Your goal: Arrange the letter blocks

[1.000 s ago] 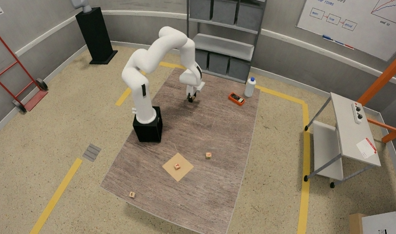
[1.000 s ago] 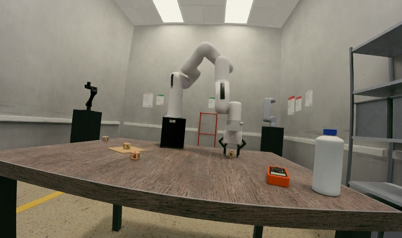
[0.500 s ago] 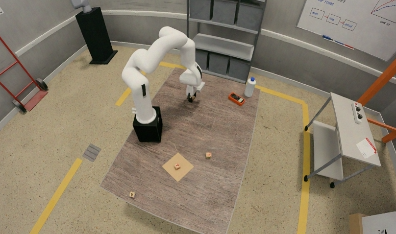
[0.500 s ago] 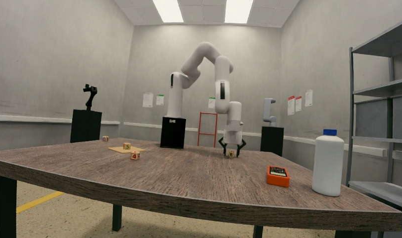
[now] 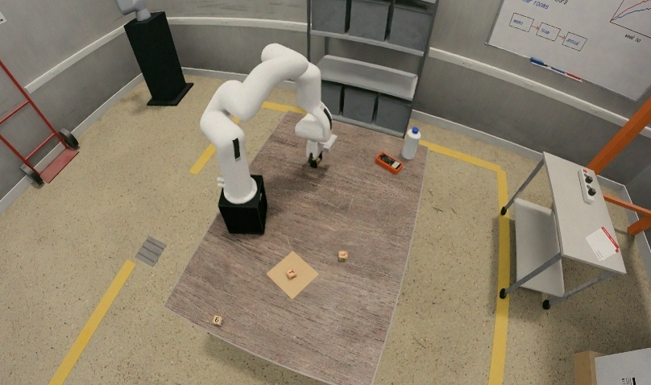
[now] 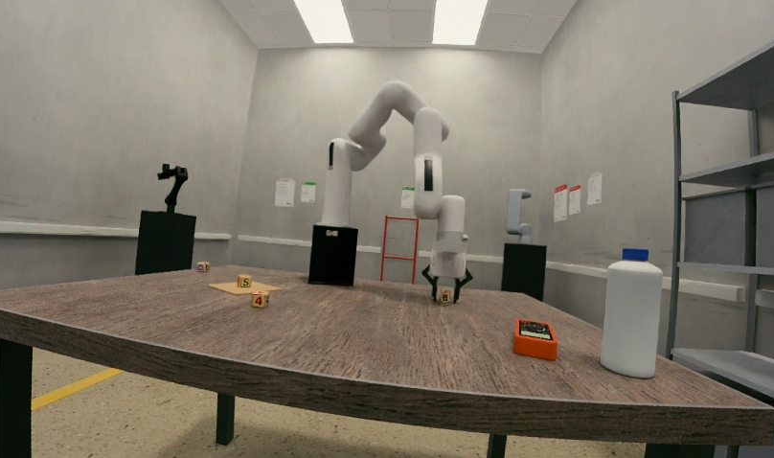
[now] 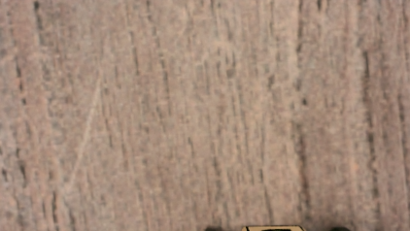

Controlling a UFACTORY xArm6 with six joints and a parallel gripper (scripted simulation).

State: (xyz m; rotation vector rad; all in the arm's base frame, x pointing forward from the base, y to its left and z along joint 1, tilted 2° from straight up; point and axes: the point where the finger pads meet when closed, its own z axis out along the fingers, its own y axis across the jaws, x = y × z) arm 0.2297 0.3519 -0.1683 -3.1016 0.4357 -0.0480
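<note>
Right now the tan mat is 560 mm to the right of my hand and 20 mm below it. The rest, counted from my hand: white bottle 450 mm ahead, 140 mm to the left, 60 mm above.
</note>
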